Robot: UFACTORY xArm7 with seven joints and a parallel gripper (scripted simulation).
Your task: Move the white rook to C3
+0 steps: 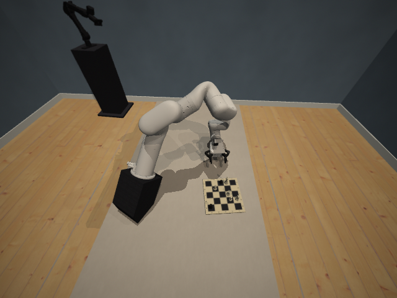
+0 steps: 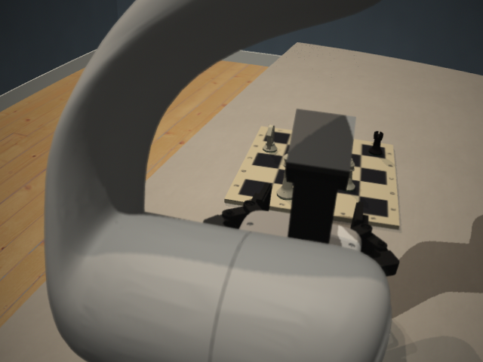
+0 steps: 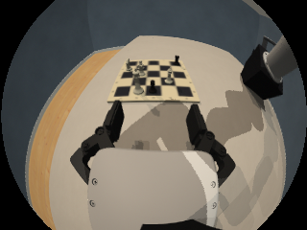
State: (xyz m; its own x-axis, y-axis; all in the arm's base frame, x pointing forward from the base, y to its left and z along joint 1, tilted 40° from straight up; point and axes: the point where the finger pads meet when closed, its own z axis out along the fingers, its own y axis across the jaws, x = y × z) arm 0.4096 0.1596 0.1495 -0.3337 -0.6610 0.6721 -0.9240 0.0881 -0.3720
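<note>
Now: the white rook 19 cm to the right of my hand, 7 cm ahead of it and 5 cm below it. From my hand the other things lie so: black pawn 12 cm to the right, 5 cm below, 3 cm ahead; then tall white piece 11 cm to the right, 6 cm ahead, 3 cm below; then chessboard 19 cm to the right, 7 cm below, 4 cm ahead.
</note>
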